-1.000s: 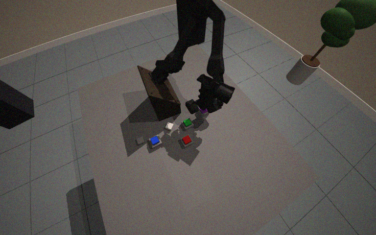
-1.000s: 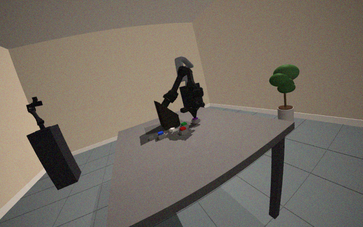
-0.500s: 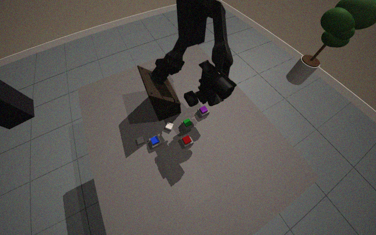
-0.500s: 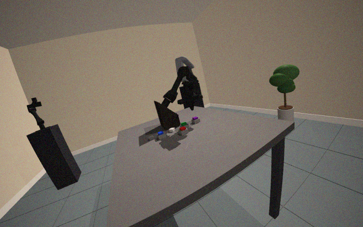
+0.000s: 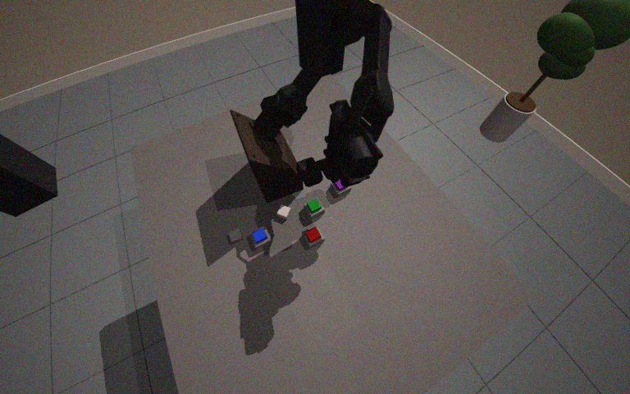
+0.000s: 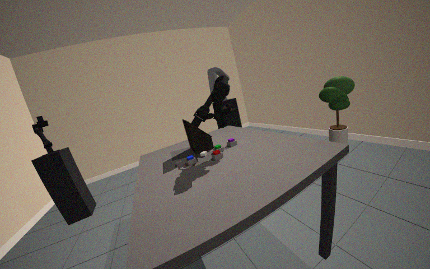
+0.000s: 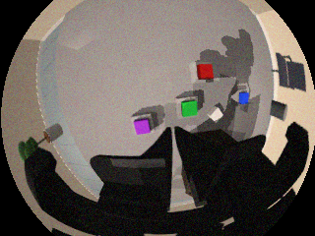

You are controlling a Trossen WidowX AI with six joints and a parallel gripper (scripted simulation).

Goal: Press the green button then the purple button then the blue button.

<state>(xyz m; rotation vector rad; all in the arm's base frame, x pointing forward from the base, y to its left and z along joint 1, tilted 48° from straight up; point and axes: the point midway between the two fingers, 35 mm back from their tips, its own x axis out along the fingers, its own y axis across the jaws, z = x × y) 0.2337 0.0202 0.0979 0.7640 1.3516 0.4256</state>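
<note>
The blue button lies 23 cm to the right of my gripper tip, 10 cm below it and 2 cm behind it. Round my gripper tip: green button (10 cm below, 6 cm to the right, 1 cm behind); then purple button (10 cm below, 6 cm to the left, 3 cm behind); then red button (11 cm to the right, 10 cm below, 6 cm ahead).
</note>
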